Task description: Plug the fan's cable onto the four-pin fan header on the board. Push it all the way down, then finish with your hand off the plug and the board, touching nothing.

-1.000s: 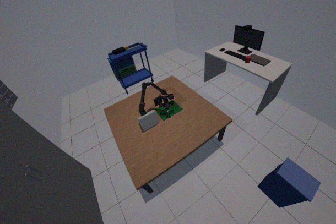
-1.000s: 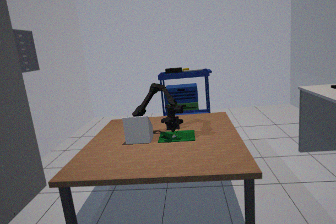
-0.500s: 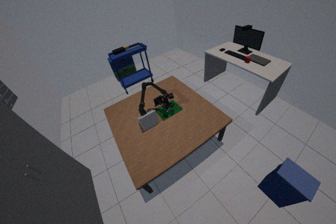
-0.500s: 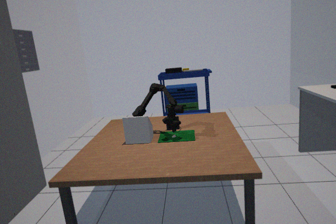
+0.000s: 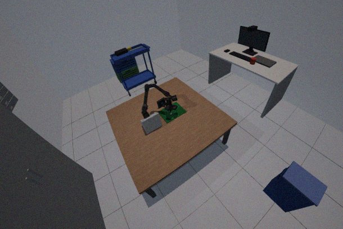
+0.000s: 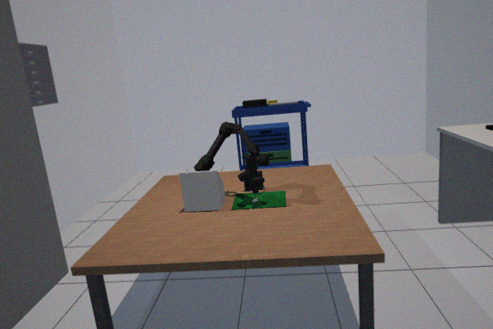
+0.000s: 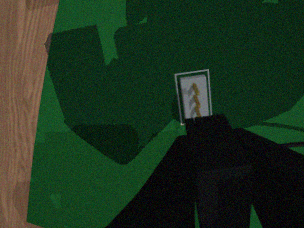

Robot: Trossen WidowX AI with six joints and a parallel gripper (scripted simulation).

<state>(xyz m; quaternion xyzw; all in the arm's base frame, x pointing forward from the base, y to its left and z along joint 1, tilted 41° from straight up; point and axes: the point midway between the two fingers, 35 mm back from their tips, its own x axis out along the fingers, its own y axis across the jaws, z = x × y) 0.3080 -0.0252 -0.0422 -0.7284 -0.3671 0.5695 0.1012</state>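
Right now the four-pin fan header is 70 mm below my gripper tip. From my gripper tip the other things lie so: green board 30 mm ahead, 20 mm to the left, 80 mm below; then black fan 200 mm to the left, 10 mm below; then fan plug 10 mm ahead, 10 mm above.
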